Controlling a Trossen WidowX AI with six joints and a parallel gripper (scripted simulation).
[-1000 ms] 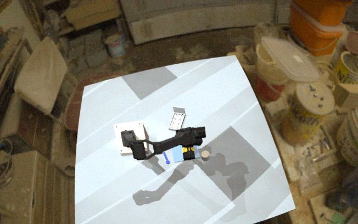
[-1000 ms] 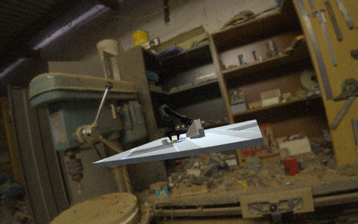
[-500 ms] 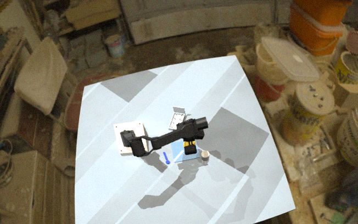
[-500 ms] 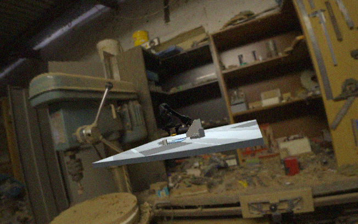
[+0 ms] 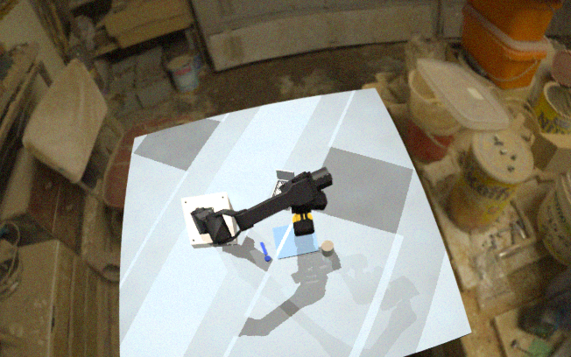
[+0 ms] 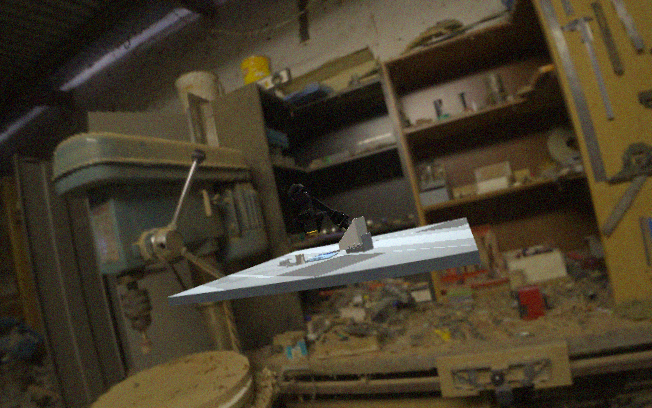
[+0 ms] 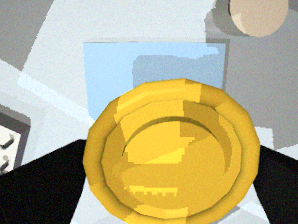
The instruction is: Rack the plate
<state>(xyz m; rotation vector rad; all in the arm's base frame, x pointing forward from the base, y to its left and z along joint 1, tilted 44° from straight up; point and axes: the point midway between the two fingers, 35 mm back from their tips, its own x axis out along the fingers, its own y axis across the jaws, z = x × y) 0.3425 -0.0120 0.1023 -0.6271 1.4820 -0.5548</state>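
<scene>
Right now my gripper tip is 13 cm above the light blue mat and 4 cm past it. Also, from my gripper tip: yellow plate: 1 cm above; beige cup: 11 cm below, 7 cm ahead, 6 cm to the right; blue spoon: 15 cm behind, 13 cm below, 4 cm to the right.
</scene>
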